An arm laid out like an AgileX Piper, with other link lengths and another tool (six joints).
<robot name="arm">
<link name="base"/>
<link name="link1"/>
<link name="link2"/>
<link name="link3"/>
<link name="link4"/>
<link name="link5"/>
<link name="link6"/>
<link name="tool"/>
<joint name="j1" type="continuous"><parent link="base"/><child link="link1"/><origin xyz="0 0 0.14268" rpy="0 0 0"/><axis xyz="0 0 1"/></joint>
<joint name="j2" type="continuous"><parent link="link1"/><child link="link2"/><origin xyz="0 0 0" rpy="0 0 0"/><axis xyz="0 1 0"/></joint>
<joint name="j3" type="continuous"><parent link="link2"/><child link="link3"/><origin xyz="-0.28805 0 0.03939" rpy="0 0 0"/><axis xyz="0 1 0"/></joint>
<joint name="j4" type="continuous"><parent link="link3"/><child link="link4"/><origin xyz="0.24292 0 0.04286" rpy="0 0 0"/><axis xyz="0.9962 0 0.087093"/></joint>
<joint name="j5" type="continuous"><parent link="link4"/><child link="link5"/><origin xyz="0 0 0" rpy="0 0 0"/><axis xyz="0 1 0"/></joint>
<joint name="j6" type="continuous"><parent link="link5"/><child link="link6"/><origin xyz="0.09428 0 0.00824" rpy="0 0 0"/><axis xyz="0.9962 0 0.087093"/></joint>
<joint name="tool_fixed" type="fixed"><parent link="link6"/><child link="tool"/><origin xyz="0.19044 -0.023 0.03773" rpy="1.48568 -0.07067 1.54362"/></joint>
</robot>
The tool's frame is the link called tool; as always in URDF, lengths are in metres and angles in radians. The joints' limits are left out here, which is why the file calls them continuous.
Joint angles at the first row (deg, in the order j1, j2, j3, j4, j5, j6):
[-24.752 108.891 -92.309 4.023 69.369 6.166]
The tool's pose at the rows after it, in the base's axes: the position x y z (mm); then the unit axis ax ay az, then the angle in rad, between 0 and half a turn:
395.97 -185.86 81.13 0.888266 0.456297 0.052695 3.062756
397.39 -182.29 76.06 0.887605 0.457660 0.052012 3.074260
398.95 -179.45 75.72 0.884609 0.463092 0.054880 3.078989
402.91 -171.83 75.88 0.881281 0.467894 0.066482 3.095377
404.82 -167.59 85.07 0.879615 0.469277 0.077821 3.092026
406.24 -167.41 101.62 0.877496 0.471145 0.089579 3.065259
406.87 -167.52 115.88 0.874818 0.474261 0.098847 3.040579
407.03 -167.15 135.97 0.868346 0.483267 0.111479 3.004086
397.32 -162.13 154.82 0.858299 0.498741 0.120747 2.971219
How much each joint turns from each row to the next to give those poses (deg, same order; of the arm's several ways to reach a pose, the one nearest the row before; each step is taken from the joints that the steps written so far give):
[0.476 1.415 0.001 0.000 -0.001 0.000]
[0.294 0.675 -0.002 0.351 -0.114 0.000]
[0.095 0.047 0.002 0.492 -0.001 -0.763]
[0.000 0.000 -0.002 1.783 0.002 -1.194]
[0.000 -1.219 0.002 0.964 0.304 -0.435]
[0.001 -2.176 -0.001 0.134 0.155 -0.225]
[0.001 -1.875 0.001 0.000 0.131 -0.363]
[-0.001 -2.714 0.122 0.000 0.137 -1.137]
[-0.001 -4.403 2.520 0.000 -0.101 -2.050]

